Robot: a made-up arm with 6 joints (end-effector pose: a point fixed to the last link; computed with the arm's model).
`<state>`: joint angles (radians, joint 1 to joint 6).
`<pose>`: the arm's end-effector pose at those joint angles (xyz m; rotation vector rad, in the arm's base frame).
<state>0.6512 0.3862 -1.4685 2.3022 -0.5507 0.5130</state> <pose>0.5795 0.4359 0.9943 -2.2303 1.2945 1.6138</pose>
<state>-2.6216 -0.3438 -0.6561 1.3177 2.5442 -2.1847</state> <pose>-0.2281 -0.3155 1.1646 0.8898 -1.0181 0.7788</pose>
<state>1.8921 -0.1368 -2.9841 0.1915 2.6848 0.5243</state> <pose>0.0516 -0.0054 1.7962 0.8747 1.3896 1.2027</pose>
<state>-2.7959 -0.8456 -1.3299 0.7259 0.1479 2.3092</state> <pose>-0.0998 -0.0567 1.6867 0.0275 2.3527 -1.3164</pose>
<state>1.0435 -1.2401 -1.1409 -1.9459 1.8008 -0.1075</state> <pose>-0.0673 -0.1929 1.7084 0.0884 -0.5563 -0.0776</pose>
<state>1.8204 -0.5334 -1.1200 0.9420 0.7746 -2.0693</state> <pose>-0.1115 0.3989 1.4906 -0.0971 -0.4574 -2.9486</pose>
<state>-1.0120 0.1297 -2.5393 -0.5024 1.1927 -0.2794</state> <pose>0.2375 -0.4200 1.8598 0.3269 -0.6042 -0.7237</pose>
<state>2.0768 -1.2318 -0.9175 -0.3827 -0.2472 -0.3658</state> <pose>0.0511 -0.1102 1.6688 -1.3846 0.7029 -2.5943</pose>
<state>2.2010 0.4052 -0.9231 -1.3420 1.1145 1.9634</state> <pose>-0.3639 0.5509 0.8593 0.7514 0.2437 1.2650</pose>
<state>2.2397 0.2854 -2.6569 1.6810 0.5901 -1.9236</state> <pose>-0.3380 0.4056 1.7898 -1.2056 -0.0293 -1.9786</pose>
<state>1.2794 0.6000 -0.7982 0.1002 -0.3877 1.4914</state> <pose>0.2469 0.5649 0.6763 1.9079 0.4386 -0.3422</pose>
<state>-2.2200 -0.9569 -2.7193 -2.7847 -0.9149 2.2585</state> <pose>0.5303 0.4208 1.6588 -1.2485 -0.4624 -0.5255</pose>
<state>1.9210 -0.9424 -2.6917 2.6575 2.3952 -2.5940</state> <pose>0.1741 -0.7271 1.5640 0.6293 1.3954 0.2118</pose>
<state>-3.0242 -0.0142 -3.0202 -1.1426 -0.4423 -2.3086</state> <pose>0.0937 -0.1446 1.8975 0.4786 -2.1458 0.9788</pose>
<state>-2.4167 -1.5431 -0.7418 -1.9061 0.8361 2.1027</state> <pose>0.1803 0.0684 1.5366 -1.7694 -1.5671 -0.8454</pose>
